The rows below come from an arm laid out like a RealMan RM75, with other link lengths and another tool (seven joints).
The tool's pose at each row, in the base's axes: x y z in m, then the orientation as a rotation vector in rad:
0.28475, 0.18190, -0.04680, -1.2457, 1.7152, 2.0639
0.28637, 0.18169, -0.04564, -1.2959, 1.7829, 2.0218
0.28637, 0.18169, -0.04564, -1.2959, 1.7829, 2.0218
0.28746, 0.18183, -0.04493, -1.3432, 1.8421, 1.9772
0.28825, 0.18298, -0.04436, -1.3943, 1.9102, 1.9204
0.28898, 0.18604, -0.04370, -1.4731, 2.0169, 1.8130
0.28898, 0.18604, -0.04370, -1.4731, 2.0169, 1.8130
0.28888, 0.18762, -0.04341, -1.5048, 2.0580, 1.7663
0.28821, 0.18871, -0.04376, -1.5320, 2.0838, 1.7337
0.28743, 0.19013, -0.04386, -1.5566, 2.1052, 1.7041
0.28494, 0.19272, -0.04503, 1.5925, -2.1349, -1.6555
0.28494, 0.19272, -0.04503, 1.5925, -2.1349, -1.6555
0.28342, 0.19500, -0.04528, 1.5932, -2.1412, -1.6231
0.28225, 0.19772, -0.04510, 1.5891, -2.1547, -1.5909
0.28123, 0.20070, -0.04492, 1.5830, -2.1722, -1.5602
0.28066, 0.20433, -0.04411, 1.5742, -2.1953, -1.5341
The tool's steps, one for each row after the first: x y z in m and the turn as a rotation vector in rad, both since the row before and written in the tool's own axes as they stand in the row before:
-0.00175, -0.00008, -0.00098, 0.0317, 0.0568, 0.0182
0.00000, 0.00000, 0.00000, 0.0000, 0.0000, 0.0000
-0.00121, -0.00019, -0.00047, 0.0305, 0.0520, 0.0133
-0.00138, -0.00036, 0.00050, 0.0376, 0.0580, 0.0152
-0.00241, -0.00062, 0.00204, 0.0671, 0.0915, 0.0206
0.00000, 0.00000, 0.00000, 0.0000, 0.0000, 0.0000
-0.00105, 0.00005, 0.00122, 0.0275, 0.0369, 0.0073
-0.00012, 0.00006, 0.00132, 0.0172, 0.0284, 0.0028
-0.00045, 0.00030, 0.00153, 0.0151, 0.0251, 0.0016
0.00019, 0.00061, 0.00372, 0.0195, 0.0437, 0.0064
0.00000, 0.00000, 0.00000, 0.0000, 0.0000, 0.0000
-0.00071, 0.00070, 0.00256, 0.0100, 0.0191, 0.0083
-0.00146, 0.00077, 0.00246, 0.0139, 0.0155, 0.0113
-0.00175, 0.00071, 0.00253, 0.0161, 0.0124, 0.0120
-0.00277, 0.00090, 0.00239, 0.0185, 0.0063, 0.0124

